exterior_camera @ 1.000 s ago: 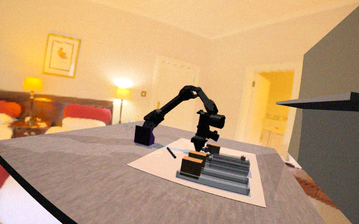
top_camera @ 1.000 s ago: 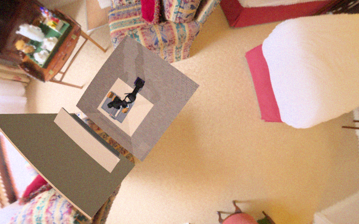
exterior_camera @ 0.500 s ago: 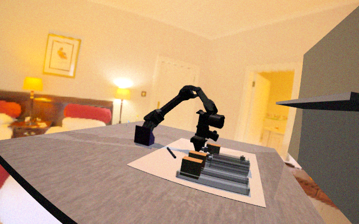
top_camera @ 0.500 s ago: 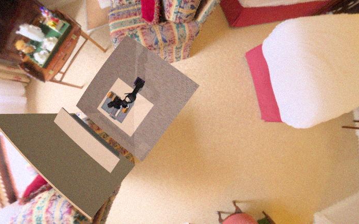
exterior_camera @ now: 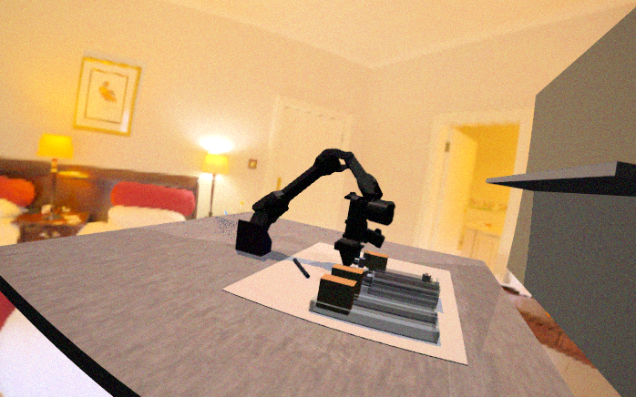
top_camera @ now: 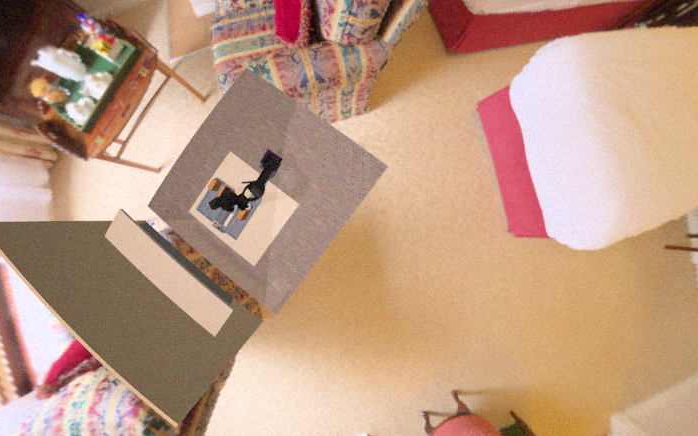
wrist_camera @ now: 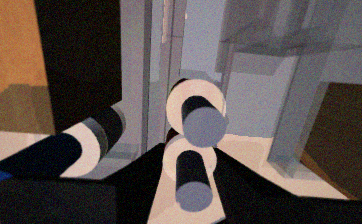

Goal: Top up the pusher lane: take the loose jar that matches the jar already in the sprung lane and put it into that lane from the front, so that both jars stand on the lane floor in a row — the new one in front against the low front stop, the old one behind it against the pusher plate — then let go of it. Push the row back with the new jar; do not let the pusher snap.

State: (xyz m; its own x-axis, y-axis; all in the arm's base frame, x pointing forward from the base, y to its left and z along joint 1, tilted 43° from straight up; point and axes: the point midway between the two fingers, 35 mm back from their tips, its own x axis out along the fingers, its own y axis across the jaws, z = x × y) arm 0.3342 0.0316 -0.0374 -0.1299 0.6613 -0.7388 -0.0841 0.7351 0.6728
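My gripper tip is 13 cm past the thin black rod, 3 cm to the left of it and 2 cm above it. From my gripper tip the other things lie so: shelf: 51 cm ahead, 34 cm above, 5 cm to the left.
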